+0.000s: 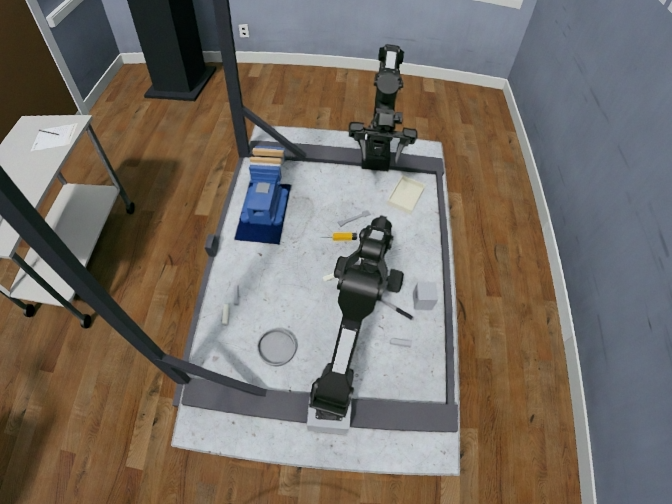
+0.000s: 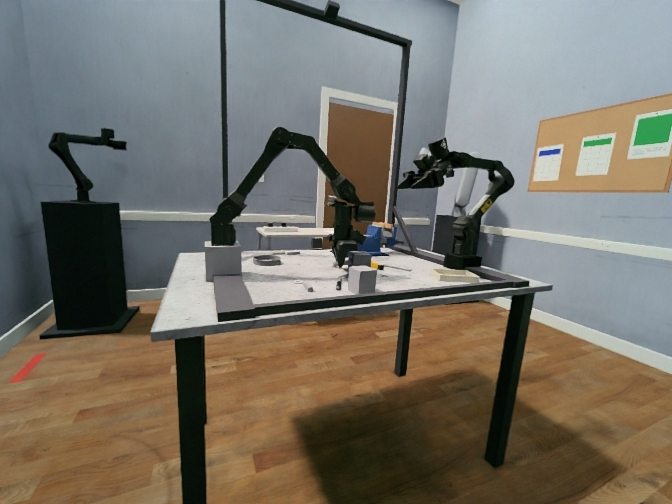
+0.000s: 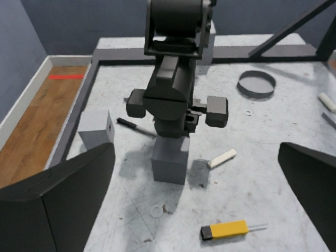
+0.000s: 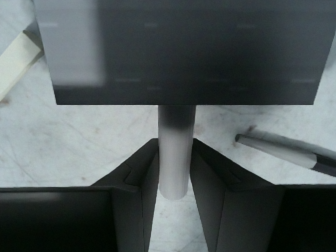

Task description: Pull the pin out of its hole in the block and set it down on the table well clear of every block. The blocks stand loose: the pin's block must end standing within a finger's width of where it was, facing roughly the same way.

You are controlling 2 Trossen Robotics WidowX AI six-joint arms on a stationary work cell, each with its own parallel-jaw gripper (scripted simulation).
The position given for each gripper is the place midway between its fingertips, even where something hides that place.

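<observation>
Left gripper (image 1: 380,162), also image 2 (image 2: 404,187), image 3 (image 3: 195,150). Right gripper (image 2: 339,266). Lighter grey block (image 2: 362,279), out of frame in image 4. Dark grey block (image 4: 92,59), also image 3 (image 3: 169,159). Cream tray (image 1: 406,192), out of frame in image 3. Round dish (image 1: 276,345), also image 3 (image 3: 254,83).
</observation>
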